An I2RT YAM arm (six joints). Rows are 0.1 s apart.
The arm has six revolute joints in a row. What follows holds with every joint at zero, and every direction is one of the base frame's.
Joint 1 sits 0.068 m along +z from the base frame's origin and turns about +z.
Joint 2 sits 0.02 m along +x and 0.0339 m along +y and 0.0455 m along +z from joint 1 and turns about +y.
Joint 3 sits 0.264 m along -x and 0.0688 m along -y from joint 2 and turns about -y.
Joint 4 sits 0.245 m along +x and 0.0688 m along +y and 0.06 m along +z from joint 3 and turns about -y.
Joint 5 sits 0.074 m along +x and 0.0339 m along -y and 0.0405 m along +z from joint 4 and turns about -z.
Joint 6 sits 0.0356 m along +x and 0.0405 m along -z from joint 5 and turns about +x.
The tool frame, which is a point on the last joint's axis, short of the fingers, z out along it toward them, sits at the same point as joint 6; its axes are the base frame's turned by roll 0, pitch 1.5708 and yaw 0 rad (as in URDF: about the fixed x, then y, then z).
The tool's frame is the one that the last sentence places.
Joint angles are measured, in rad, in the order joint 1, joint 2, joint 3, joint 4, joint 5, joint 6. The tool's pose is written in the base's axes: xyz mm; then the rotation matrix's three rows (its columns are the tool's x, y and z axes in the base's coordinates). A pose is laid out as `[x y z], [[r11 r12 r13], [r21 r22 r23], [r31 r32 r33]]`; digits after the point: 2 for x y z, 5 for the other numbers.
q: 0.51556, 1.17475, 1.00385, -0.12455, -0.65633, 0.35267
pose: [222.08 150.82 344.76], [[-0.54807 -0.75569 0.35854], [0.00394 0.42632 0.90456], [-0.83642 0.49718 -0.23068]]
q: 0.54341, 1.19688, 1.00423, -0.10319, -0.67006, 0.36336
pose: [222.24 160.08 341.53], [[-0.55801 -0.76539 0.32062], [-0.01163 0.39355 0.91923], [-0.82975 0.50921 -0.22851]]
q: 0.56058, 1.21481, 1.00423, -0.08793, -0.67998, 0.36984
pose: [222.96 166.40 338.51], [[-0.56567 -0.77001 0.29514], [-0.02324 0.37265 0.92768], [-0.82431 0.51790 -0.22869]]
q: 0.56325, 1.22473, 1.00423, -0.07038, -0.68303, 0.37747
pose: [224.74 168.49 337.67], [[-0.56649 -0.77086 0.29130], [-0.01962 0.36600 0.93041], [-0.82383 0.52135 -0.22246]]
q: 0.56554, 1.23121, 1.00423, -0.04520, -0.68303, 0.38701
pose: [226.18 170.17 338.43], [[-0.56078 -0.77455 0.29257], [-0.00919 0.35916 0.93323], [-0.82791 0.52065 -0.20853]]
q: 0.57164, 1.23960, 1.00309, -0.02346, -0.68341, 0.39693
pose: [227.18 172.87 337.96], [[-0.55996 -0.77663 0.28861], [-0.00378 0.35073 0.93647], [-0.82851 0.52329 -0.19933]]
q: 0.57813, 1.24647, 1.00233, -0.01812, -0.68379, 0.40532
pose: [227.43 175.25 336.40], [[-0.56806 -0.77324 0.28179], [-0.00568 0.34607 0.93819], [-0.82297 0.53135 -0.20098]]
